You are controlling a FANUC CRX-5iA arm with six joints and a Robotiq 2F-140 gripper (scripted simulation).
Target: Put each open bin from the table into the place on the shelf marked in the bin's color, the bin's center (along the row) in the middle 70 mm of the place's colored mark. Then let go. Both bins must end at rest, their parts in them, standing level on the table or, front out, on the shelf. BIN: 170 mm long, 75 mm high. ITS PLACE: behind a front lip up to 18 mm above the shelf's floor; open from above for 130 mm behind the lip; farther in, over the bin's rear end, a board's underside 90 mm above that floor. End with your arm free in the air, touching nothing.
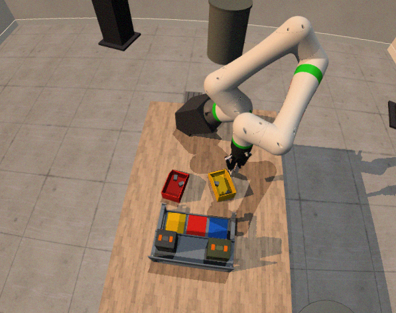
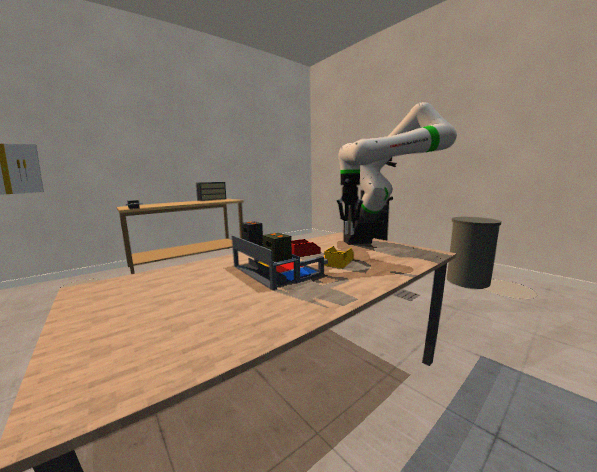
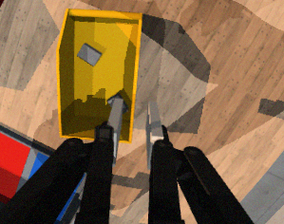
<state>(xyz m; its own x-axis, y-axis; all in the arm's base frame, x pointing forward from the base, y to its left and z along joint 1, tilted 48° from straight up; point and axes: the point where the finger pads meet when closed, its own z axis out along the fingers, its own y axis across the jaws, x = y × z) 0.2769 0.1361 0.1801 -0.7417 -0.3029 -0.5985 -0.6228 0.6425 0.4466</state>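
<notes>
My hand is 150 mm above the yellow bin, 40 mm to the left of it and 30 mm short of it. From my hand the other things lie so: blue-marked place 300 mm ahead, 180 mm below, 40 mm to the left; then red bin 270 mm to the right, 150 mm below, 140 mm ahead; then red mark 330 mm ahead, 180 mm below, 70 mm to the right.
</notes>
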